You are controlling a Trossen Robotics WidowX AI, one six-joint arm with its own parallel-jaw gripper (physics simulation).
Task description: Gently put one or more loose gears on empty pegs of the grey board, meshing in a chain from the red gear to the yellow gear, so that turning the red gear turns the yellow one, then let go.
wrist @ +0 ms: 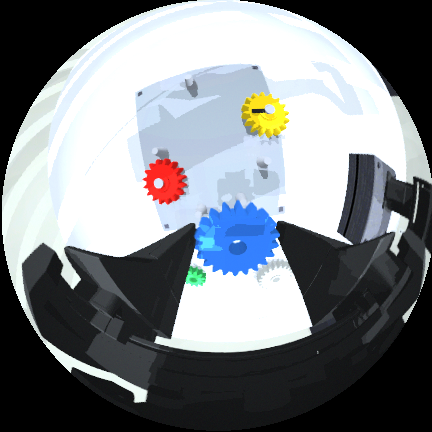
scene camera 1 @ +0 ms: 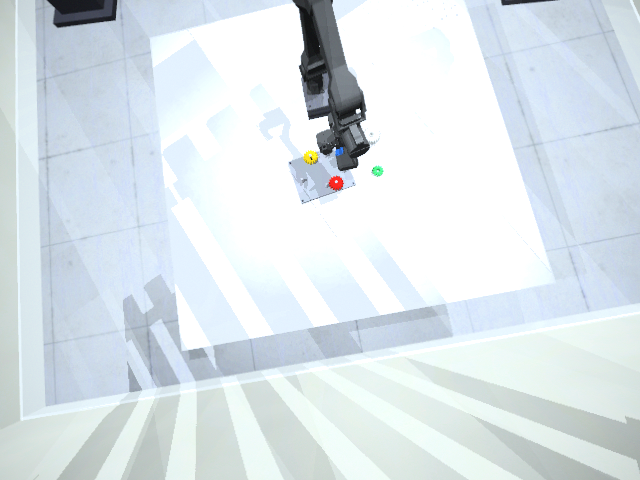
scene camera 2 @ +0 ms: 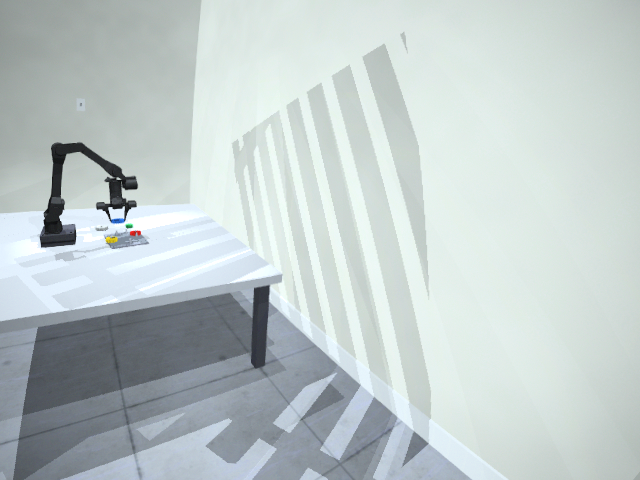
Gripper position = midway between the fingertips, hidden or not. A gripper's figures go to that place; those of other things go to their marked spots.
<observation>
My gripper (wrist: 236, 227): 10 cm from the lens. A blue gear (wrist: 256, 231) is 9 cm from the lens.
</observation>
